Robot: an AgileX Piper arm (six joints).
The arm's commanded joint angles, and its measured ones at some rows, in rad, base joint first. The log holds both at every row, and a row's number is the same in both.
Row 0, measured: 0.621 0.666 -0.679 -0.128 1.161 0.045
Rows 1 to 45, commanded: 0.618 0.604 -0.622 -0.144 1.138 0.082; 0.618 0.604 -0.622 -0.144 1.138 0.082; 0.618 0.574 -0.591 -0.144 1.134 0.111; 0.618 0.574 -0.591 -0.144 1.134 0.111; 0.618 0.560 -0.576 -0.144 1.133 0.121; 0.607 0.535 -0.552 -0.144 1.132 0.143; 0.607 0.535 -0.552 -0.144 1.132 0.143; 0.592 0.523 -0.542 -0.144 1.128 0.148; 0.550 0.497 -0.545 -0.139 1.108 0.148; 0.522 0.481 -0.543 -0.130 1.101 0.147; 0.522 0.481 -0.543 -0.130 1.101 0.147; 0.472 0.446 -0.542 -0.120 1.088 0.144; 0.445 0.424 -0.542 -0.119 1.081 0.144; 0.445 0.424 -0.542 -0.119 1.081 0.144; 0.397 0.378 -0.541 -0.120 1.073 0.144; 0.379 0.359 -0.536 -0.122 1.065 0.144; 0.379 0.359 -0.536 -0.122 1.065 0.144; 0.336 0.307 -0.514 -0.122 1.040 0.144; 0.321 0.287 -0.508 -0.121 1.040 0.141; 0.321 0.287 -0.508 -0.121 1.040 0.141; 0.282 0.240 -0.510 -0.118 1.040 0.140; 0.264 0.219 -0.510 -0.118 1.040 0.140; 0.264 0.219 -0.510 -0.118 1.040 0.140; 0.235 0.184 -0.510 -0.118 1.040 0.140; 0.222 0.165 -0.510 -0.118 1.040 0.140; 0.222 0.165 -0.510 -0.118 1.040 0.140; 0.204 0.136 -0.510 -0.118 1.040 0.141; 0.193 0.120 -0.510 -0.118 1.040 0.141; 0.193 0.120 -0.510 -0.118 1.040 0.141; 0.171 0.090 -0.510 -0.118 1.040 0.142; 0.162 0.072 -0.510 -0.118 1.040 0.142; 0.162 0.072 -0.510 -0.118 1.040 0.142; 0.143 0.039 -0.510 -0.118 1.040 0.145; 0.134 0.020 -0.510 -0.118 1.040 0.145; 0.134 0.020 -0.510 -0.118 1.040 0.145; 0.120 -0.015 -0.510 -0.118 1.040 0.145; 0.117 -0.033 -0.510 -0.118 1.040 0.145; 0.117 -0.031 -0.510 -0.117 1.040 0.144; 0.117 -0.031 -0.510 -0.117 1.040 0.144; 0.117 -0.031 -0.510 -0.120 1.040 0.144; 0.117 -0.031 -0.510 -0.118 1.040 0.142; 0.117 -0.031 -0.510 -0.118 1.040 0.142; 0.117 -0.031 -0.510 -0.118 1.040 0.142; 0.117 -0.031 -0.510 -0.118 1.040 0.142; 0.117 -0.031 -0.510 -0.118 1.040 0.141
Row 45, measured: 0.121 -0.004 -0.511 -0.119 1.042 0.136
